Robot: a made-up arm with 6 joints.
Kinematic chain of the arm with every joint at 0, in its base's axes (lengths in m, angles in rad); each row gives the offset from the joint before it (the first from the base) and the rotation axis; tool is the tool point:
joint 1: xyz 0 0 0.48 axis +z
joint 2: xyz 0.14 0 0 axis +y
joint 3: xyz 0 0 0.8 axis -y
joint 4: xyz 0 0 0.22 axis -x
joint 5: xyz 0.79 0 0 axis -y
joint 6: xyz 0.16 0 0 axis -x
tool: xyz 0 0 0
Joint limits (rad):
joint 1: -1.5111..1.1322
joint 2: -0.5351..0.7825
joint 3: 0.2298..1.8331
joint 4: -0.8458..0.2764
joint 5: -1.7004..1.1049
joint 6: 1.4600..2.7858
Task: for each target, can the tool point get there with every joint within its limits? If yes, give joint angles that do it. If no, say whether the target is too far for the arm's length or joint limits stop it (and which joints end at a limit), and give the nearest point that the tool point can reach.
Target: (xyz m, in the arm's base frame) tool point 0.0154 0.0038 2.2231
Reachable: yes | joints -0.4041 0.0344 1.5906 -0.1835 -0.3327 2.5266
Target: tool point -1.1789 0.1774 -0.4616
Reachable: no: joint limits stop it (at a limit: joint 2, joint 3, joint 5) | nearest point -1.1255 0.1694 1.5105 | short by 1.973 m
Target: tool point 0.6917 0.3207 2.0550
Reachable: yes | joints 0.4272 0.0742 0.6586 0.0447 0.8262 1.6020
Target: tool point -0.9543 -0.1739 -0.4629
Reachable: no: joint limits stop it (at a limit: joint 1, joint 2, joint 3, joint 4, joint 5) | nearest point 0.0400 -1.3943 0.7008 | short by 1.958 m
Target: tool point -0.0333 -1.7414 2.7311
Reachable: no: too far | nearest point 0.0507 -1.1681 1.9311 | short by 0.988 m
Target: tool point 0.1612 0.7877 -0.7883
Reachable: no: joint limits stop it (at a limit: joint 1, joint 2, joint 3) | nearest point 0.5908 1.2998 0.6743 | short by 1.608 m
